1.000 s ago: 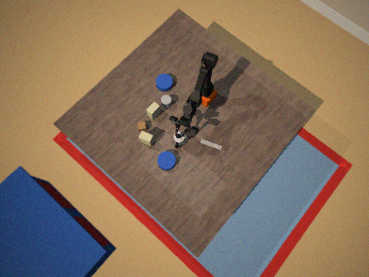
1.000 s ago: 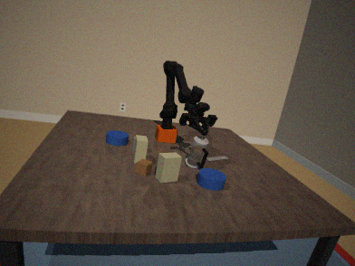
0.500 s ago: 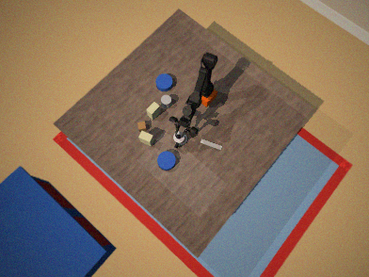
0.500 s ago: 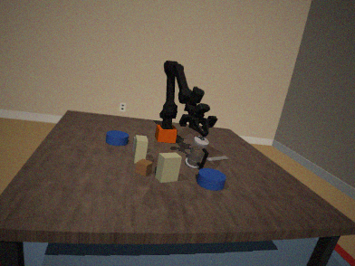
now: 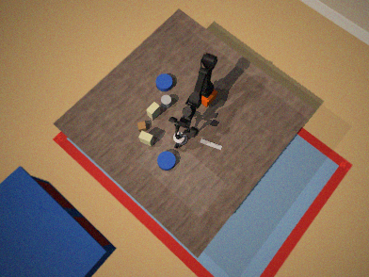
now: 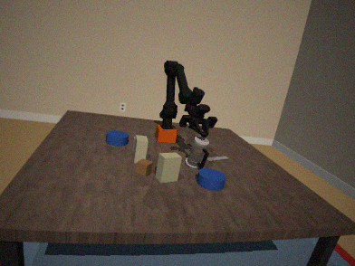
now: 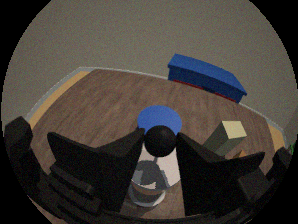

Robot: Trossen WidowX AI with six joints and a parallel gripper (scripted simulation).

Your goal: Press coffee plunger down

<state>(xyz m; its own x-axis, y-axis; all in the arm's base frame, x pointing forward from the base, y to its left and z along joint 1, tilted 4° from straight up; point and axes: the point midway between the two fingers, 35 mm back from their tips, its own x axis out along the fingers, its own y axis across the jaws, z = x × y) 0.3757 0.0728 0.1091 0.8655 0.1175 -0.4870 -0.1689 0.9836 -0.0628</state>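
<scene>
Now: the coffee press 1 cm behind my gripper tip and 9 cm below it. Round my gripper tip: brown cube (5 cm ahead, 27 cm to the right, 15 cm below); then bar (15 cm behind, 17 cm to the left, 18 cm below).
</scene>
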